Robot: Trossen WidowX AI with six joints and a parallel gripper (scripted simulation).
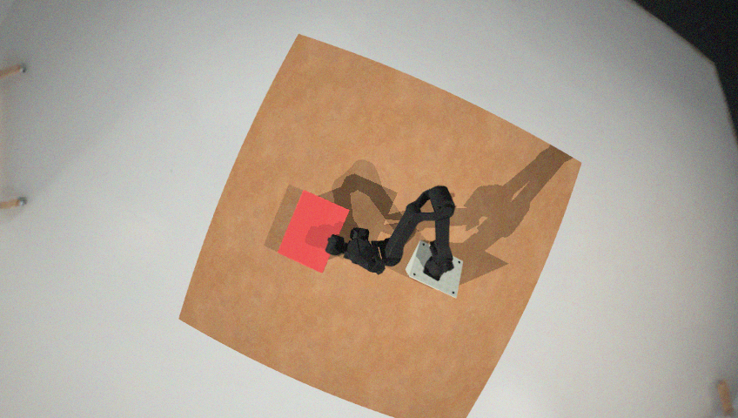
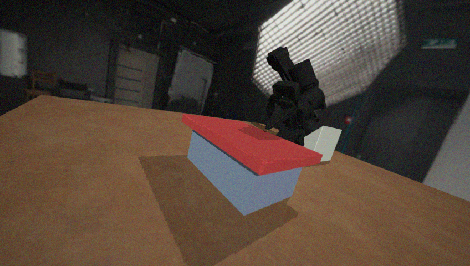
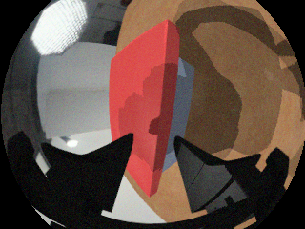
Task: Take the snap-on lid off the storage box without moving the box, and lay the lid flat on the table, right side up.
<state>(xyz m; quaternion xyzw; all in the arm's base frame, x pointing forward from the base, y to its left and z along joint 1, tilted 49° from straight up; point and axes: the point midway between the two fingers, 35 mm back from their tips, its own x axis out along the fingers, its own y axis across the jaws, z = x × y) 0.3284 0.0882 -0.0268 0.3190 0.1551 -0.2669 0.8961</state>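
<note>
My gripper tip is 70 mm short of the red lid and 10 mm to the right of it. The rest, counted from my gripper tip: blue storage box (70 mm ahead, 10 mm to the left, 40 mm below).
</note>
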